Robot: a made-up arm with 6 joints. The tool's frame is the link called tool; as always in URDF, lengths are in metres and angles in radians. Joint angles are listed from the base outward.
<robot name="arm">
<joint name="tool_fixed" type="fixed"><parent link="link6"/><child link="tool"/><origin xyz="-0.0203 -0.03 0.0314" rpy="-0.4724 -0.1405 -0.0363"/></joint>
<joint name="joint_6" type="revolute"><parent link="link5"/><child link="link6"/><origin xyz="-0.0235 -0.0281 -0.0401" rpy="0 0 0"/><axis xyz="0.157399 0.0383 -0.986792"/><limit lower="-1.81" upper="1.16"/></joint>
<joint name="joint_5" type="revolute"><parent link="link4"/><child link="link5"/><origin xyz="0.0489 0.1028 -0.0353" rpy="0 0 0"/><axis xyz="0.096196 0.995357 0.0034"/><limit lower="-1.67" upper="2.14"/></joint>
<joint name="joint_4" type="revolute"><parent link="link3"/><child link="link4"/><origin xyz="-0.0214 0.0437 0.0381" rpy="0 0 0"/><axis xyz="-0.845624 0.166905 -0.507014"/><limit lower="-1.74" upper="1.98"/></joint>
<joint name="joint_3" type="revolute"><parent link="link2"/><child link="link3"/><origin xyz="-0.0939 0.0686 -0.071" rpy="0 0 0"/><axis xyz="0 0 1"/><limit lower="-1.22" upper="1.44"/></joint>
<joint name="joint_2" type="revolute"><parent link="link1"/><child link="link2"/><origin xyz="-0.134 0.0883 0.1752" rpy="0 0 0"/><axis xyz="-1 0 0"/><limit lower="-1.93" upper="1.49"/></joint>
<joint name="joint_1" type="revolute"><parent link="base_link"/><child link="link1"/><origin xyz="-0.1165 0.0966 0.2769" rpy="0 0 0"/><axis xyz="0.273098 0.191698 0.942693"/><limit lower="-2.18" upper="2.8"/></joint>
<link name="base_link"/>
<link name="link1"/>
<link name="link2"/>
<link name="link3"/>
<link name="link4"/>
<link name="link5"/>
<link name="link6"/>
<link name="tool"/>
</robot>
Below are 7 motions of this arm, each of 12 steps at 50 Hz.
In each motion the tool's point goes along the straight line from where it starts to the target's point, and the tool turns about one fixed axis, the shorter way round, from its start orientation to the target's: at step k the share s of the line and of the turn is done. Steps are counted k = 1, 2, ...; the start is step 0. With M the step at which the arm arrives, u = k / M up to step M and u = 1 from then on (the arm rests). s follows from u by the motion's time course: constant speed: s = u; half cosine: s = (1 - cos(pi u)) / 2; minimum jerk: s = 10 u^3 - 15 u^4 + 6 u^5.
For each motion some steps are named. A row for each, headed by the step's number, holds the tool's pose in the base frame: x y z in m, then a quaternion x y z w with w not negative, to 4 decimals.
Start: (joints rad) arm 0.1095 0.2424 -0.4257 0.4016 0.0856 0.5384
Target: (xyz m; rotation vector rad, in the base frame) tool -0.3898 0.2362 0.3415 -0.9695 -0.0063 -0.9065
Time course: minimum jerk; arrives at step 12
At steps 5, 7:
5: -0.3640 0.2705 0.3392 -0.4408 0.0382 -0.4798 0.7576
7: -0.3761 0.2544 0.3403 -0.4454 0.0189 -0.4524 0.7724

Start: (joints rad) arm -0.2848 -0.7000 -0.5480 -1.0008 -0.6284 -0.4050
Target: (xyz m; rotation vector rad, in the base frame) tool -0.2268 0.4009 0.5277 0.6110 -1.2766 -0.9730
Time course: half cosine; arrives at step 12
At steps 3, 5, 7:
3: -0.2383 0.4049 0.5143 0.2190 -0.5427 -0.3970 0.7070
5: -0.2353 0.4039 0.5178 0.2324 -0.5483 -0.4056 0.6934
7: -0.2318 0.4026 0.5219 0.2477 -0.5545 -0.4154 0.6773

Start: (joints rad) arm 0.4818 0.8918 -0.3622 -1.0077 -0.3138 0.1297
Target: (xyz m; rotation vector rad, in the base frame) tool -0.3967 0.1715 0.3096 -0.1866 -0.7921 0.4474
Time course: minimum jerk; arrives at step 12
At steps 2, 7, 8, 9, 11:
2: -0.3963 0.1561 0.3204 -0.0805 -0.3270 0.1869 0.9228
7: -0.3966 0.1660 0.3135 -0.0866 -0.3624 0.2055 0.9049
8: -0.3966 0.1682 0.3119 -0.0879 -0.3702 0.2096 0.9007
9: -0.3967 0.1698 0.3108 -0.0890 -0.3762 0.2127 0.8974
11: -0.3967 0.1714 0.3097 -0.0899 -0.3817 0.2156 0.8943

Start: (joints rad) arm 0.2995 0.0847 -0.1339 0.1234 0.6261 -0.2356
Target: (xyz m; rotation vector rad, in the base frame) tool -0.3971 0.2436 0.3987 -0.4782 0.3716 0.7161
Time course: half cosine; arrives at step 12
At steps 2, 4, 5, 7, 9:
2: -0.3881 0.2494 0.4082 -0.2363 0.2250 0.1950 0.9249
4: -0.3899 0.2483 0.4063 -0.2356 0.2164 0.2249 0.9203
5: -0.3910 0.2475 0.4051 -0.2351 0.2107 0.2446 0.9168
7: -0.3935 0.2459 0.4025 -0.2335 0.1979 0.2863 0.9079
9: -0.3957 0.2445 0.4002 -0.2318 0.1866 0.3220 0.8988

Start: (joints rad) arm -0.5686 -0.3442 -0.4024 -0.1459 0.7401 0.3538
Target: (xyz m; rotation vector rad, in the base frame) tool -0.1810 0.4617 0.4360 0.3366 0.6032 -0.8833
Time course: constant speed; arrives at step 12
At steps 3, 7, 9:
3: -0.1781 0.4563 0.4156 0.0933 0.3014 -0.4333 0.8442
7: -0.1794 0.4587 0.4247 0.1229 0.2948 -0.4271 0.8459
9: -0.1800 0.4599 0.4292 0.1376 0.2913 -0.4239 0.8465

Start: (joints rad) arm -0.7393 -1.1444 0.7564 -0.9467 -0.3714 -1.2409
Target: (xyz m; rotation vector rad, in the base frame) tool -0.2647 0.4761 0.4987 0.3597 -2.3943 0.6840
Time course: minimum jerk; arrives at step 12
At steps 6, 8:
6: -0.2666 0.4795 0.4933 0.1128 -0.9140 0.2521 0.2971
8: -0.2655 0.4775 0.4964 0.1263 -0.9091 0.2560 0.3033

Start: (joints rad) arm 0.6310 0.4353 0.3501 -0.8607 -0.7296 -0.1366
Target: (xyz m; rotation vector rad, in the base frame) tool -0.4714 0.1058 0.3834 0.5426 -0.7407 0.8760
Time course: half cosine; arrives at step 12
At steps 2, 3, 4, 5, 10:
2: -0.4689 0.1109 0.3947 0.2495 -0.3412 0.4222 0.8019
3: -0.4691 0.1105 0.3937 0.2499 -0.3416 0.4211 0.8022
4: -0.4694 0.1099 0.3925 0.2503 -0.3421 0.4196 0.8026
5: -0.4697 0.1092 0.3910 0.2508 -0.3427 0.4180 0.8031
10: -0.4712 0.1062 0.3842 0.2532 -0.3457 0.4101 0.8051

